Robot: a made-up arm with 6 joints. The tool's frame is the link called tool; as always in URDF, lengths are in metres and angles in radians.
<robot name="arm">
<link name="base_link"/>
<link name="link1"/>
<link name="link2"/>
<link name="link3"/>
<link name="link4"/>
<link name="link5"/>
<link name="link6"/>
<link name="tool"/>
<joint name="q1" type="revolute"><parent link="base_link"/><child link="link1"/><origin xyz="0.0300 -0.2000 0.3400"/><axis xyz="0 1 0"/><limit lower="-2.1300" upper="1.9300"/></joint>
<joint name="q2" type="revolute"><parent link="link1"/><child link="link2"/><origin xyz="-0.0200 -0.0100 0.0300"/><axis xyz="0 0 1"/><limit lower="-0.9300" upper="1.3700"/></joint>
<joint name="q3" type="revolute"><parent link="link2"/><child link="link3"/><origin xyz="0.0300 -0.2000 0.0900"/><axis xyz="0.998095 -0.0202 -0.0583"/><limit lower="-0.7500" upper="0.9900"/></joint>
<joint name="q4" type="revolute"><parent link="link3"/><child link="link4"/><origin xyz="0.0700 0.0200 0.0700"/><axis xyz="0 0 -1"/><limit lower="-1.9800" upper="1.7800"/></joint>
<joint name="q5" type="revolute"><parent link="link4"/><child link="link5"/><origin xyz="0.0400 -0.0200 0.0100"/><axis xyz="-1 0 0"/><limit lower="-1.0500" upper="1.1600"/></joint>
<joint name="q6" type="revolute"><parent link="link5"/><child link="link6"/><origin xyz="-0.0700 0.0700 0.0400"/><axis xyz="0 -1 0"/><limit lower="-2.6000" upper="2.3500"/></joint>
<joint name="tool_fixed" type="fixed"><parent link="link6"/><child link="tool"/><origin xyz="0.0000 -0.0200 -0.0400" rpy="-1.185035 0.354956 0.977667"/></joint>
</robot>
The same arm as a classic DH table. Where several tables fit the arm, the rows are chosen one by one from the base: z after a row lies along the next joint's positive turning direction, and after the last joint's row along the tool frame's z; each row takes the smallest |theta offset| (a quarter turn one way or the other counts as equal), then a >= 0, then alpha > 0; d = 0 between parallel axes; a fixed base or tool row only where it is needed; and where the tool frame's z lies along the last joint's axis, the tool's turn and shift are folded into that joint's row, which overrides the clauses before.
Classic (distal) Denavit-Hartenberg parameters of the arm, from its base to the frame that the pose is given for. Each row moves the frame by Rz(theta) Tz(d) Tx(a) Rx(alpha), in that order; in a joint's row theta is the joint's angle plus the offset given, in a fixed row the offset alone. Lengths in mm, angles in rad.
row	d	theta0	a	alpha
base (fixed)	340	0	30	-1.5708
q1	-210	0	-20	1.5708
q2	122	1.5506	-199.4	1.6291
q3	103.8	0	21.4	1.5125
q4	-84.1	-0.0202	-20	1.5708
q5	30	-1.5708	40	1.5708
q6	-64.5	-0.4696	-35.7	-2.2476
tool (fixed)	-23.2	1.6436	0	0
Joint limits (rad, base to tool): -2.13..1.93 -0.93..1.37 -0.75..0.99 -1.98..1.78 -1.05..1.16 -2.6..2.35

